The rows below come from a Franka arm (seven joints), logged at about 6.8 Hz.
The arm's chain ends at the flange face. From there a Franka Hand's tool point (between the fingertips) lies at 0.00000 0.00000 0.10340 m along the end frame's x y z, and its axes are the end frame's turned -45 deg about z.
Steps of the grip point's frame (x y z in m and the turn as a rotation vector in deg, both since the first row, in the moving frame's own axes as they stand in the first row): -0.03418 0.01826 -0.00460 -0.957 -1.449 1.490; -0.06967 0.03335 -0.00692 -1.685 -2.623 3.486; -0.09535 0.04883 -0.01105 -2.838 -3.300 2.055; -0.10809 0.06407 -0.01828 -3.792 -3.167 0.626; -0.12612 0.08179 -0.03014 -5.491 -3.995 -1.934; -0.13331 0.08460 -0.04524 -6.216 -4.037 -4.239; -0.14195 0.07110 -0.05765 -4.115 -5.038 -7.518
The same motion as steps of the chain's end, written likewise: -0.01059 0.03402 -0.00455 -1.701 -0.348 1.490; -0.02432 0.06739 -0.00677 -3.046 -0.663 3.486; -0.03217 0.09414 -0.01075 -4.340 -0.327 2.055; -0.03187 0.11286 -0.01790 -4.921 0.442 0.626; -0.03345 0.13497 -0.02941 -6.708 1.058 -1.934; -0.03770 0.14115 -0.04438 -7.250 1.541 -4.239; -0.04969 0.13895 -0.05699 -6.472 -0.653 -7.518
